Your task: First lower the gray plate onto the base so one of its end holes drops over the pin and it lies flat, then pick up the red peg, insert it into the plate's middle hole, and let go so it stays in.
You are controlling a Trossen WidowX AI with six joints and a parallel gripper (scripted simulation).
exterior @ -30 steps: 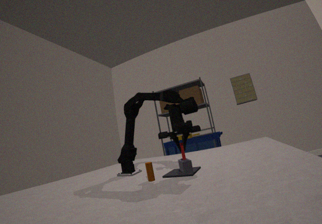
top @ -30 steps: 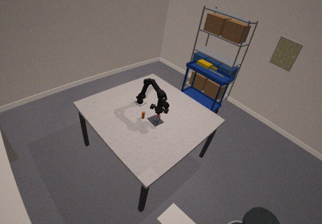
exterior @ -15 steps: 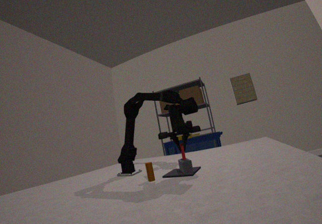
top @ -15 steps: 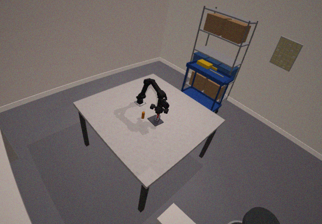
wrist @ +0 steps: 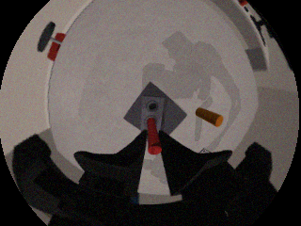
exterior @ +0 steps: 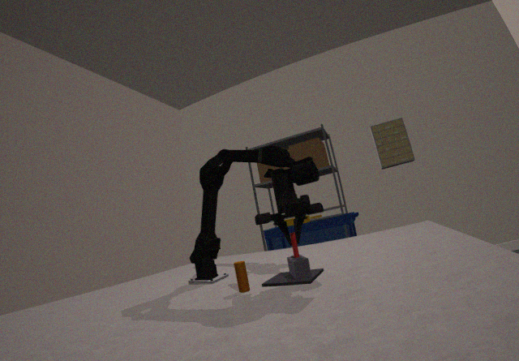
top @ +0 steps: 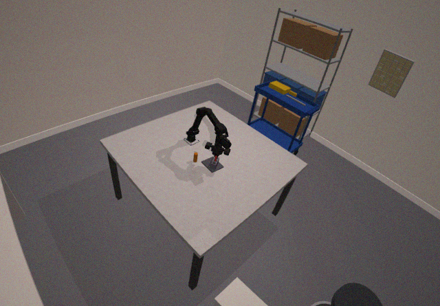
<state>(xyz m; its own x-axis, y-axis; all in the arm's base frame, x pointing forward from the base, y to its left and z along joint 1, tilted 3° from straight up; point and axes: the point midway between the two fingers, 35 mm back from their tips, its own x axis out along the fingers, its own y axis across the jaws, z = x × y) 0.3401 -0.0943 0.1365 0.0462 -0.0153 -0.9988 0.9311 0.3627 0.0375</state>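
Now: the red peg 30 mm below my gripper tip. Round my gripper tip: dark base: 90 mm below, 20 mm behind, 10 mm to the left; orange cylinder: 140 mm behind, 70 mm to the right, 60 mm below; gray plate: 50 mm below.
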